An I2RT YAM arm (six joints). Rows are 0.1 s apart.
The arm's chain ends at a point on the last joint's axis. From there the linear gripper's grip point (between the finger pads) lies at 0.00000 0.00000 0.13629 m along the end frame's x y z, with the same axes.
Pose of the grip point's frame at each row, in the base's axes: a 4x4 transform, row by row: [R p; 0 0 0 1], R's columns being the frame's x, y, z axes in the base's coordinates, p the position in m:
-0.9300 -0.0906 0.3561 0.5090; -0.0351 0.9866 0.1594 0.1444; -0.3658 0.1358 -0.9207 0.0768; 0 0 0 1
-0.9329 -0.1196 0.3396 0.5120; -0.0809 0.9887 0.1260 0.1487; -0.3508 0.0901 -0.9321 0.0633; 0 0 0 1
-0.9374 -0.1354 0.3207 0.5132; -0.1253 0.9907 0.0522 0.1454; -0.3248 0.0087 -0.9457 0.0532; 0 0 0 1
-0.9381 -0.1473 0.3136 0.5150; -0.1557 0.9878 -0.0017 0.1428; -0.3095 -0.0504 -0.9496 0.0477; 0 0 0 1
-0.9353 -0.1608 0.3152 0.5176; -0.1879 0.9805 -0.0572 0.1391; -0.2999 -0.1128 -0.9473 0.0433; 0 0 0 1
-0.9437 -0.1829 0.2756 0.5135; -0.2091 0.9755 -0.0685 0.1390; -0.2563 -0.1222 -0.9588 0.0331; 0 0 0 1
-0.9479 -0.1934 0.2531 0.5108; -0.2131 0.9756 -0.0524 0.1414; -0.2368 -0.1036 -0.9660 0.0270; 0 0 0 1
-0.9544 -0.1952 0.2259 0.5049; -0.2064 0.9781 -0.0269 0.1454; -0.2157 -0.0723 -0.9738 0.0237; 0 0 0 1
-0.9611 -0.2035 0.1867 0.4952; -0.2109 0.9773 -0.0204 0.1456; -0.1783 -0.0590 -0.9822 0.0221; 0 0 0 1
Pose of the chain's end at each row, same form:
-0.9300 -0.0906 0.3561 0.4605; -0.0351 0.9866 0.1594 0.1227; -0.3658 0.1358 -0.9207 0.2023; 0 0 0 1
-0.9329 -0.1196 0.3396 0.4657; -0.0809 0.9887 0.1260 0.1315; -0.3508 0.0901 -0.9321 0.1903; 0 0 0 1
-0.9374 -0.1354 0.3207 0.4695; -0.1253 0.9907 0.0522 0.1383; -0.3248 0.0087 -0.9457 0.1821; 0 0 0 1
-0.9381 -0.1473 0.3136 0.4723; -0.1557 0.9878 -0.0017 0.1430; -0.3095 -0.0504 -0.9496 0.1771; 0 0 0 1
-0.9353 -0.1608 0.3152 0.4746; -0.1879 0.9805 -0.0572 0.1469; -0.2999 -0.1128 -0.9473 0.1724; 0 0 0 1
-0.9437 -0.1829 0.2756 0.4759; -0.2091 0.9755 -0.0685 0.1483; -0.2563 -0.1222 -0.9588 0.1638; 0 0 0 1
-0.9479 -0.1934 0.2531 0.4763; -0.2131 0.9756 -0.0524 0.1485; -0.2368 -0.1036 -0.9660 0.1587; 0 0 0 1
-0.9544 -0.1952 0.2259 0.4741; -0.2064 0.9781 -0.0269 0.1491; -0.2157 -0.0723 -0.9738 0.1564; 0 0 0 1
-0.9611 -0.2035 0.1867 0.4698; -0.2109 0.9773 -0.0204 0.1484; -0.1783 -0.0590 -0.9822 0.1560; 0 0 0 1

